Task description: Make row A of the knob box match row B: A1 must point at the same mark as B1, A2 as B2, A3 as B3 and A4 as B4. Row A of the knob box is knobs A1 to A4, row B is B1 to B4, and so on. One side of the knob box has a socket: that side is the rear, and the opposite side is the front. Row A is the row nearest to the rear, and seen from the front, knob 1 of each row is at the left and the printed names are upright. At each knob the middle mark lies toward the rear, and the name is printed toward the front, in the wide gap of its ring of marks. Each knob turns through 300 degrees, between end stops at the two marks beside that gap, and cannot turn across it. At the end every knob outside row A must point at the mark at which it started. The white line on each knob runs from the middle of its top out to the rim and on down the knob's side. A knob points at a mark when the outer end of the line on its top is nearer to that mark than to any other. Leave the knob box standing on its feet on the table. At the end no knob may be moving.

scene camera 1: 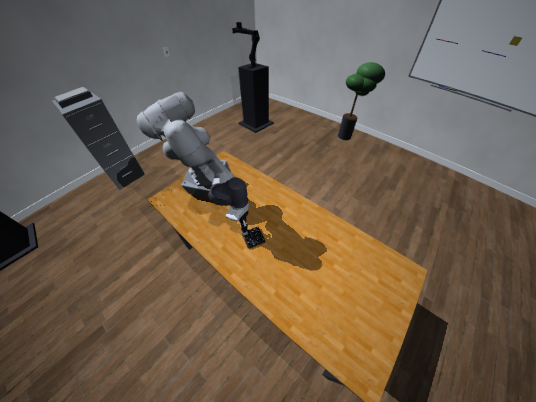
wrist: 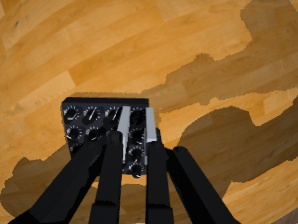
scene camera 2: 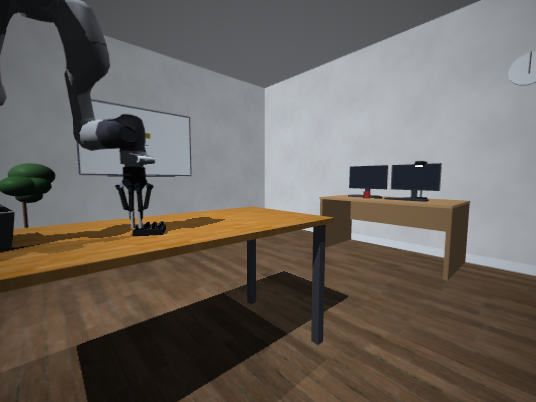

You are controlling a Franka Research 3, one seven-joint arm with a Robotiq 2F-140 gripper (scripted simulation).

Labels:
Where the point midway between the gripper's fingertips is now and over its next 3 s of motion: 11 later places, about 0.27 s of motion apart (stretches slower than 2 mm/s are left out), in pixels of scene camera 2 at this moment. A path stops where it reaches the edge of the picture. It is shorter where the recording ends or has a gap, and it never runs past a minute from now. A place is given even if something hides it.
The gripper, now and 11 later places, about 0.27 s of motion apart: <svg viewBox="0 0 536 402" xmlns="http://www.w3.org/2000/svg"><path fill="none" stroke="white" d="M136 227L136 227L136 227L137 224L137 219L137 218L136 217L136 214L136 213L136 213L136 213L135 215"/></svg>

